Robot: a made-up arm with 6 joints.
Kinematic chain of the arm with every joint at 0, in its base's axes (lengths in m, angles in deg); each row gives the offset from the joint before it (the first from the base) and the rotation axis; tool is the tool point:
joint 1: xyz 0 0.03 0.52 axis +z
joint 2: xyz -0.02 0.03 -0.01 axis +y
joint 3: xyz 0 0 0.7 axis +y
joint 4: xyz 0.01 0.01 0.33 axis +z
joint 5: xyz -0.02 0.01 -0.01 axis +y
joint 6: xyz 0 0 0.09 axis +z
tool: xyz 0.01 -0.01 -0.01
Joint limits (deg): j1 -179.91..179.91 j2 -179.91..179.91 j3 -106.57..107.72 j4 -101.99..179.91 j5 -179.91..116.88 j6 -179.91..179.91
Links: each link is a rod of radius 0.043 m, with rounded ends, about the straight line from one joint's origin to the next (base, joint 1, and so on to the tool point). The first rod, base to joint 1, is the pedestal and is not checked.
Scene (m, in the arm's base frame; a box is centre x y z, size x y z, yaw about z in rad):
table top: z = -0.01
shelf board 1: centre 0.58 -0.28 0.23 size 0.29 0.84 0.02 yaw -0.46
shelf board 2: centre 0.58 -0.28 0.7 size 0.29 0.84 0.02 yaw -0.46
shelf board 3: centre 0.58 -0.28 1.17 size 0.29 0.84 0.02 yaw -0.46
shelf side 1: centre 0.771 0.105 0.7 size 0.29 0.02 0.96 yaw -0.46
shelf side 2: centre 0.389 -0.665 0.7 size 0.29 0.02 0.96 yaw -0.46
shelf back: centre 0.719 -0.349 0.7 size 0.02 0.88 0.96 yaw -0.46
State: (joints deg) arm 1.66 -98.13 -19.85 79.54 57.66 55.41
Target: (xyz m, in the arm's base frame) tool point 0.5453 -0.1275 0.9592
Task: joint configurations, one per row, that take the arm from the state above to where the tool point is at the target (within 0.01 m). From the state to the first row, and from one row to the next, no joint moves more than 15 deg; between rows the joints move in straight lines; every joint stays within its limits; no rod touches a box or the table.
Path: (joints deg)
1: -2.37 -92.96 -6.02 67.80 64.66 55.05
2: -6.40 -87.79 7.81 56.06 71.66 54.68
3: -10.44 -82.62 21.65 44.32 78.65 54.32
4: -14.47 -77.45 35.48 32.58 85.65 53.95
5: -18.50 -72.28 49.31 20.85 92.65 53.59
6: -22.53 -67.11 63.14 9.11 99.65 53.23
7: -26.57 -61.94 76.97 -2.63 106.65 52.86
8: -30.60 -56.77 90.81 -14.37 113.65 52.50
9: -29.77 -43.32 91.41 -1.87 104.37 52.23
10: -28.94 -29.86 92.01 10.64 95.09 51.95
11: -28.11 -16.41 92.61 23.14 85.81 51.68
12: -27.28 -2.95 93.22 35.65 76.53 51.41
13: -26.45 10.51 93.82 48.15 67.25 51.14
14: -25.62 23.96 94.42 60.66 57.97 50.87

